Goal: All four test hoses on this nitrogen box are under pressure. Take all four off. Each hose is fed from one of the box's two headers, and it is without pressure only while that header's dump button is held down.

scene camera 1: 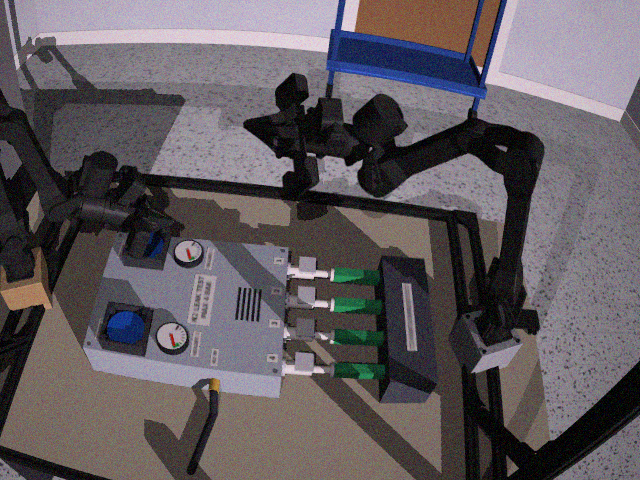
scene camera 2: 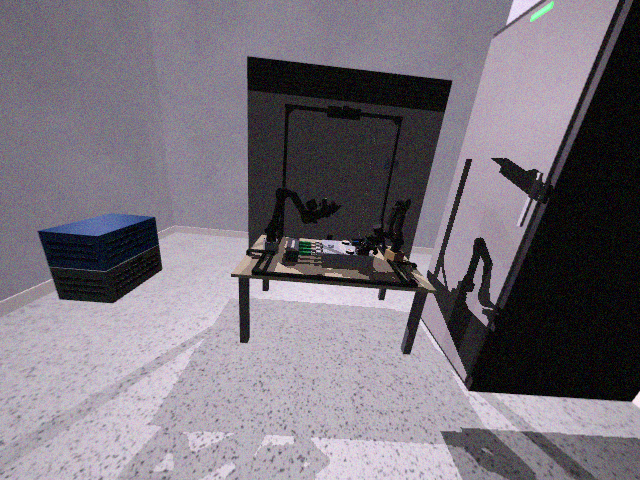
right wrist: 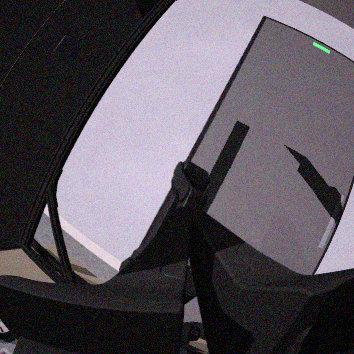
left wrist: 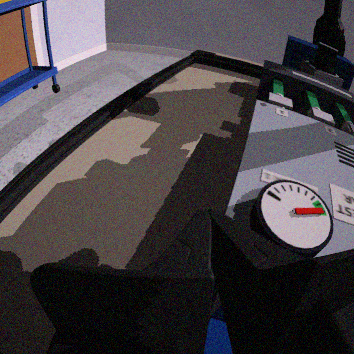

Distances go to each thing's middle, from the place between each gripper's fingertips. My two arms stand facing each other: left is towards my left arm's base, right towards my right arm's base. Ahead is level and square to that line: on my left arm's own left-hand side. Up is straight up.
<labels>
The dark manifold block (scene camera 1: 408,351) lies 130 mm behind my left hand, 450 mm to the right of it and 70 mm below it.
I see the dark manifold block 6 cm behind my right hand, 30 cm to the right of it and 36 cm below it.
</labels>
